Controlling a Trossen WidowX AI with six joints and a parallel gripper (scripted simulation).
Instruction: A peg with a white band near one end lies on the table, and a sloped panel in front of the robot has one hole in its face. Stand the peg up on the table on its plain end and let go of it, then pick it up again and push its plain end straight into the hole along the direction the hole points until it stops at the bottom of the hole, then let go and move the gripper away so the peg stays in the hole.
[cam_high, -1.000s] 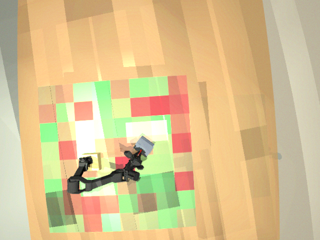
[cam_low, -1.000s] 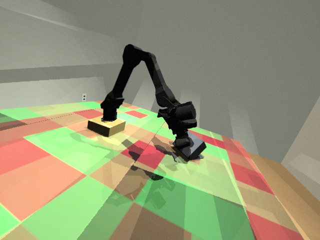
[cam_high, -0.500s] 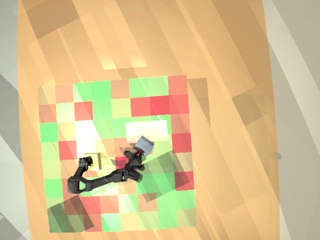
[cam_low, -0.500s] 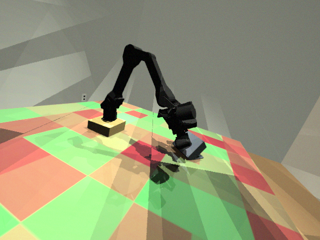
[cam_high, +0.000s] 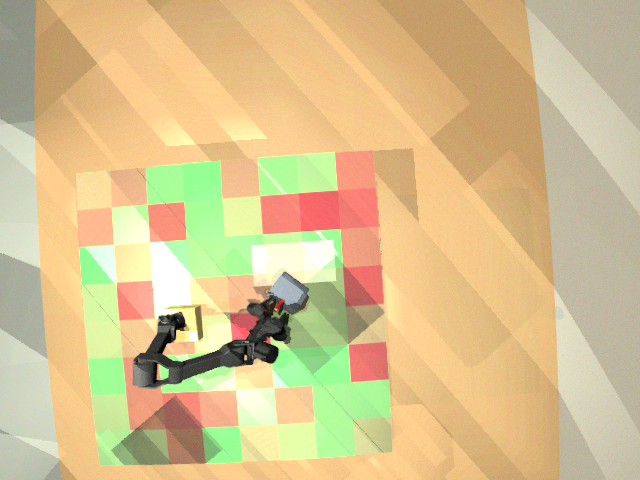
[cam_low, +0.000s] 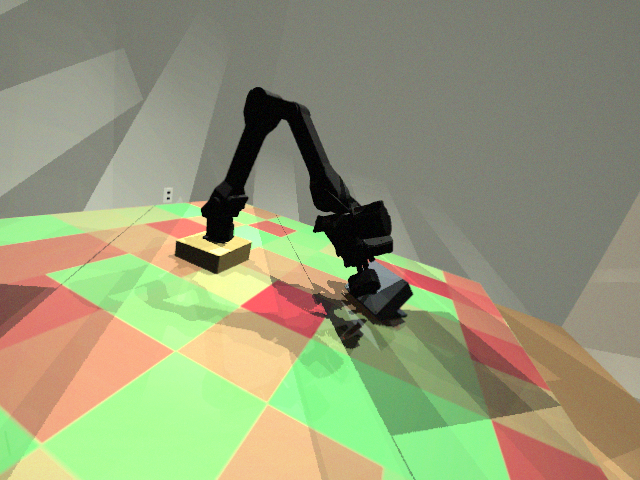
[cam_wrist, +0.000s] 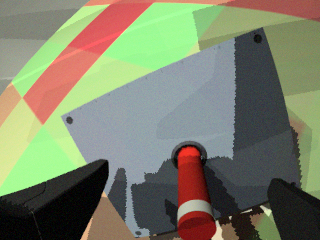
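Now: the red peg 10 mm behind my gripper tip. Round my gripper tip: grey sloped panel (30 mm below, 30 mm ahead, 20 mm to the left).
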